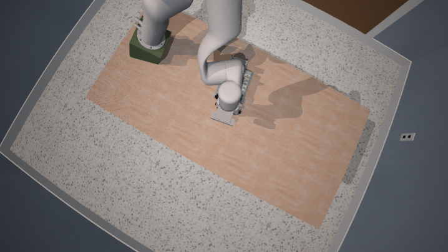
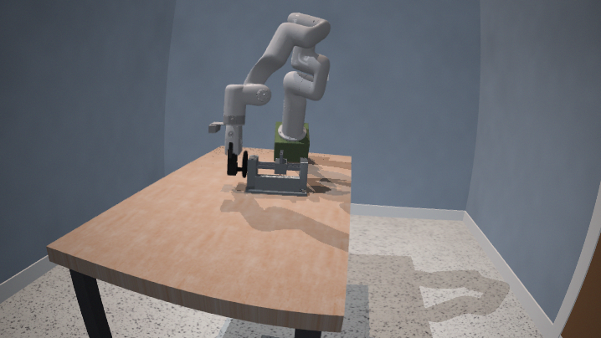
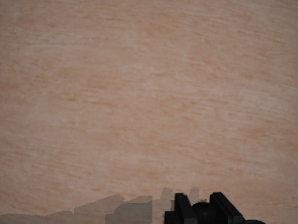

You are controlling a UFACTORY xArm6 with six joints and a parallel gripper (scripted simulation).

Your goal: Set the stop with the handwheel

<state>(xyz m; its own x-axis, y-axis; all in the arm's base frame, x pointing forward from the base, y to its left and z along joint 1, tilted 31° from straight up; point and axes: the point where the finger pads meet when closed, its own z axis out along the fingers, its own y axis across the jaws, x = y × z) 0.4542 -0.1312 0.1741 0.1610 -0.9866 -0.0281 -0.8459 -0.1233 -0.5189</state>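
My hand is 10 mm past the black handwheel and 20 mm to the right of it. From my hand the other things lie so: stop carriage (50 mm behind, 160 mm to the left, 30 mm above); crank handle (10 mm to the left).
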